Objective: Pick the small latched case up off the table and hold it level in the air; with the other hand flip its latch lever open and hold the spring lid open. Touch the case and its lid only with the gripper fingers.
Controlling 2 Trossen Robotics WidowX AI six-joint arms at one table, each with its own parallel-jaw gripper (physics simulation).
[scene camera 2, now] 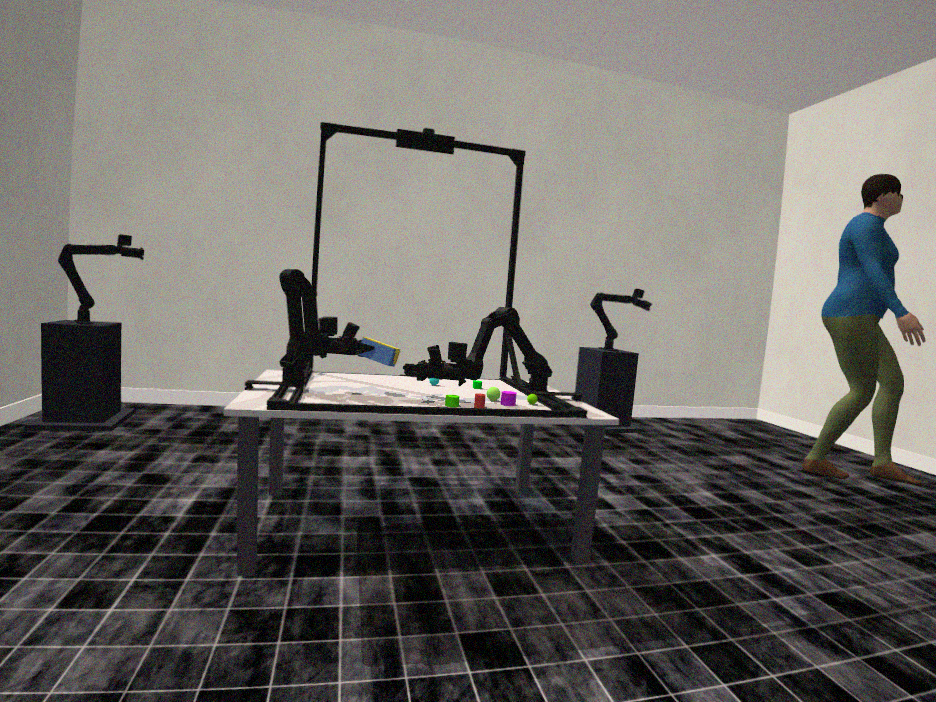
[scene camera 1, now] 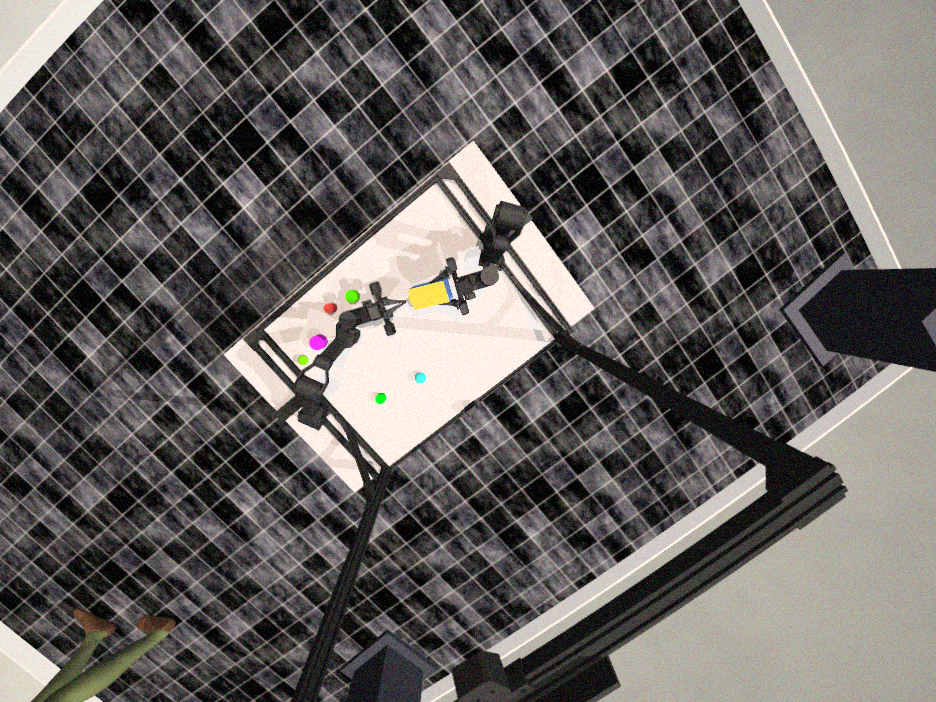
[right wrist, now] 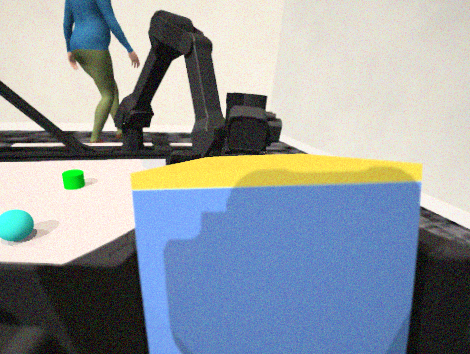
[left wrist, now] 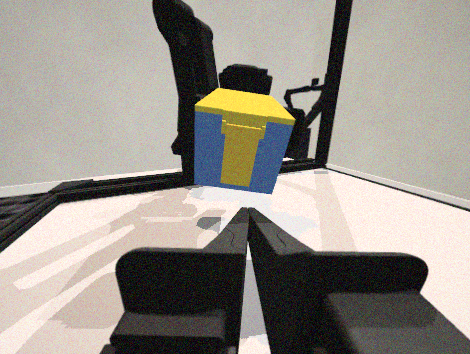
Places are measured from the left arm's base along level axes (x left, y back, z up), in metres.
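Pixels of known places: left gripper, between the fingertips: (scene camera 2: 403,367) (scene camera 1: 406,301) (left wrist: 246,213); right gripper, between the fingertips: (scene camera 2: 377,348) (scene camera 1: 432,293) (right wrist: 261,210); left arm's base, origin of its link: (scene camera 2: 538,390) (scene camera 1: 319,412) (right wrist: 133,148); right arm's base, origin of its link: (scene camera 2: 292,385) (left wrist: 193,174).
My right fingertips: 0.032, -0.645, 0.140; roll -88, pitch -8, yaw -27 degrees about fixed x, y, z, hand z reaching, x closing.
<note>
For each thing: its top centre in the pictures, then the offset to it from my right fingertips, as dx, dy, dz. "spot": a spot on its surface instead. Level surfaces: height alone.
- case, centre of its top: (right wrist: 276,119) (left wrist: 240,77) (scene camera 1: 428,294) (scene camera 2: 380,337) +0.006, +0.008, +0.041
- yellow lid, a spot on its surface: (left wrist: 242,104) spot: +0.020, +0.040, +0.014
- table, height of its surface: dz -0.159
- yellow latch lever, centre of its top: (left wrist: 238,123) +0.035, +0.063, -0.001
- red cylinder, centre of its top: (scene camera 2: 480,394) (scene camera 1: 328,308) +0.216, +0.320, -0.114
- purple block, centre of its top: (scene camera 2: 509,392) (scene camera 1: 316,343) +0.158, +0.445, -0.116
- cyan ball, centre of its top: (right wrist: 11,211) (scene camera 1: 420,379) -0.200, +0.260, -0.117
The case (scene camera 1: 429,295) (scene camera 2: 380,352) (left wrist: 207,147) (right wrist: 300,260), blue with a yellow lid (left wrist: 242,104), is in the air above the table (scene camera 1: 468,362). In scene camera 2 its free end dips lower. The lid is closed. The yellow latch lever (left wrist: 241,157) lies flat down the end face that faces my left gripper. My right gripper (scene camera 1: 446,291) (scene camera 2: 368,349) is shut on the case's sides at the other end. My left gripper (scene camera 1: 406,302) (scene camera 2: 406,369) (left wrist: 246,213) is shut and empty. Its tips point at the latch end, lower than the case in scene camera 2; contact does not show.
A green cylinder (scene camera 1: 352,296) (scene camera 2: 452,401), a red cylinder (scene camera 1: 330,308) (scene camera 2: 480,401) and a purple block (scene camera 1: 318,342) (scene camera 2: 508,398) stand near my left arm. A cyan ball (scene camera 1: 420,377) (right wrist: 16,225) and another green cylinder (scene camera 1: 380,398) (right wrist: 73,180) are on the table. Black rails edge the table.
</note>
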